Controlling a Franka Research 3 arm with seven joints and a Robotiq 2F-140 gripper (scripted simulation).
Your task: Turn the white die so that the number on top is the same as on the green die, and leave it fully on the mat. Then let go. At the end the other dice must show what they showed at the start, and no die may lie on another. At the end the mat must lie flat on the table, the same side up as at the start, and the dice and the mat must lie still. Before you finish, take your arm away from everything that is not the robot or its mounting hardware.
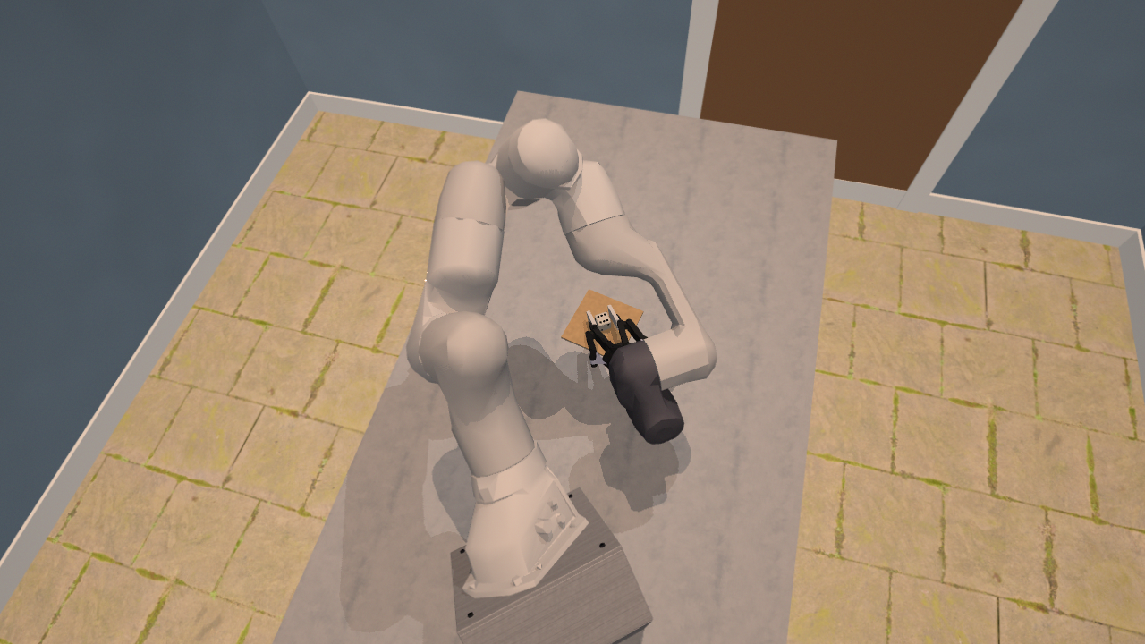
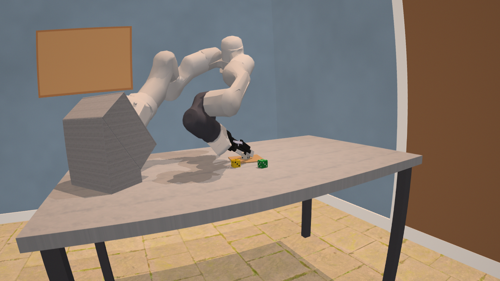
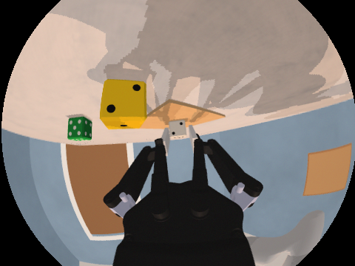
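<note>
My hand is 2 cm above the white die. The rest, counted from my hand: mat 1 cm ahead, 3 cm below; yellow die 7 cm behind, 11 cm to the right, 2 cm below; green die 3 cm ahead, 16 cm to the right, 2 cm below.
</note>
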